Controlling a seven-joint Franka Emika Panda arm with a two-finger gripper.
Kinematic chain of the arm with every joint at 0, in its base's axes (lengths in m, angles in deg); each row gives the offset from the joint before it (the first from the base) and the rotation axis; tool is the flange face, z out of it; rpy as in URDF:
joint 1: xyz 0 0 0.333 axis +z
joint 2: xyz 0 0 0 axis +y
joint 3: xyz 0 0 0.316 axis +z
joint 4: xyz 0.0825 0 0 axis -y
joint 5: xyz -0.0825 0 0.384 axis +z
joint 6: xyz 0 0 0 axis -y
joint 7: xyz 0.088 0 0 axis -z
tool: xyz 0 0 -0.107 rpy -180 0 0
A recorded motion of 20 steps. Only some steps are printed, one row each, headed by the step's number.
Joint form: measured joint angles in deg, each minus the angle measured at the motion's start. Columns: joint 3, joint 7, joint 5, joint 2, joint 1, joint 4, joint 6.
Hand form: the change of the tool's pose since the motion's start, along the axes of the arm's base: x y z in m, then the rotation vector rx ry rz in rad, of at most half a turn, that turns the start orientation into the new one. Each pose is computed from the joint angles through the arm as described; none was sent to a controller.
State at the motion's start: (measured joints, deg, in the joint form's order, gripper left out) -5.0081 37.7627 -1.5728 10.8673 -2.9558 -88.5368 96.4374
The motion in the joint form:
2: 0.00 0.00 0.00 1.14 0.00 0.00 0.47
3: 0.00 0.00 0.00 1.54 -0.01 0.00 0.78
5: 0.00 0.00 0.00 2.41 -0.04 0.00 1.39
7: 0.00 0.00 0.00 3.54 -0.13 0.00 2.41
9: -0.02 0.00 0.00 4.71 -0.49 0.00 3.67
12: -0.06 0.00 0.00 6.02 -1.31 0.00 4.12
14: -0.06 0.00 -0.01 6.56 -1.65 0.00 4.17
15: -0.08 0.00 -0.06 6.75 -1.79 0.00 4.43
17: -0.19 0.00 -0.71 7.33 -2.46 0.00 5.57
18: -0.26 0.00 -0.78 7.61 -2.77 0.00 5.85
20: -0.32 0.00 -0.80 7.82 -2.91 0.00 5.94
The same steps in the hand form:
2: 0.0048 -0.0003 -0.0116 -0.0001 0.0117 0.0004
3: 0.0067 -0.0005 -0.0155 -0.0004 0.0134 0.0004
5: 0.0107 -0.0011 -0.0240 -0.0010 0.0180 0.0004
7: 0.0159 -0.0025 -0.0350 -0.0023 0.0201 -0.0003
9: 0.0211 -0.0071 -0.0461 -0.0041 0.0187 -0.0059
12: 0.0240 -0.0168 -0.0600 -0.0038 0.0338 -0.0204
14: 0.0248 -0.0207 -0.0660 -0.0034 0.0424 -0.0263
15: 0.0254 -0.0226 -0.0678 -0.0047 0.0413 -0.0286
17: 0.0274 -0.0325 -0.0726 -0.0181 0.0337 -0.0380
18: 0.0278 -0.0369 -0.0754 -0.0199 0.0340 -0.0439
20: 0.0280 -0.0391 -0.0776 -0.0204 0.0362 -0.0471

